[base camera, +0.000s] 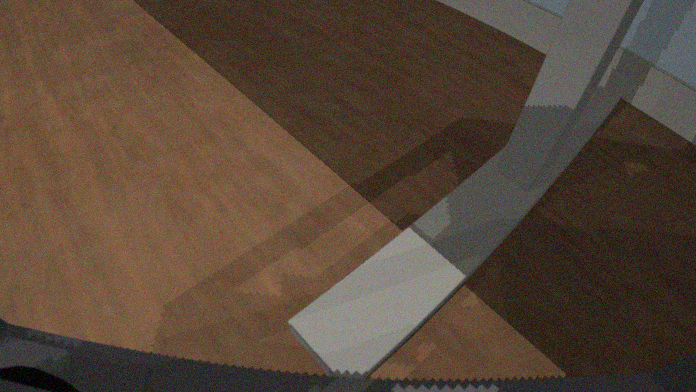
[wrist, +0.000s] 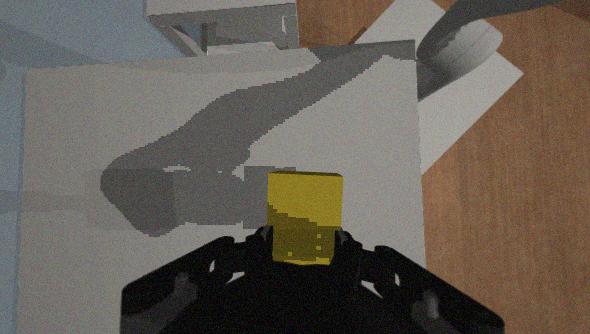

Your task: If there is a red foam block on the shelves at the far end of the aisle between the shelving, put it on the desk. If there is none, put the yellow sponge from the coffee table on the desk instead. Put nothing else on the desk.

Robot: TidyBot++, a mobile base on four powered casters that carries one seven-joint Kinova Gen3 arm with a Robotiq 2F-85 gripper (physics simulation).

Labels:
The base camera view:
desk: 353, 327
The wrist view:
gripper: 303, 234
yellow sponge: 305, 208
desk: 127, 166

